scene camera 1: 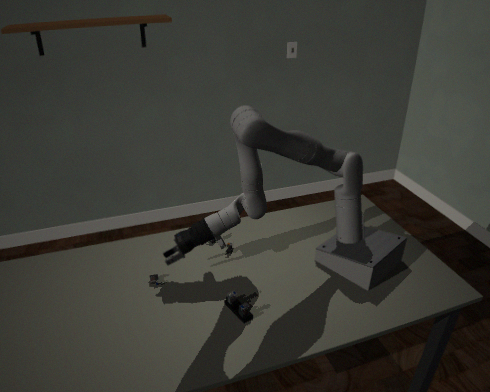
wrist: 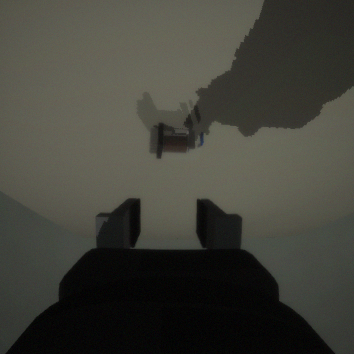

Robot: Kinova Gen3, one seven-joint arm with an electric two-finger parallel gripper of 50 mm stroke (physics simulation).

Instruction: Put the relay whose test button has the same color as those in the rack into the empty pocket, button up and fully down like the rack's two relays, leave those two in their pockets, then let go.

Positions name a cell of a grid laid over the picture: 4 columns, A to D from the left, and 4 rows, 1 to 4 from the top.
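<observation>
Visible: my gripper (scene camera 1: B3), the same gripper being visible also in the wrist view (wrist: B3).
</observation>
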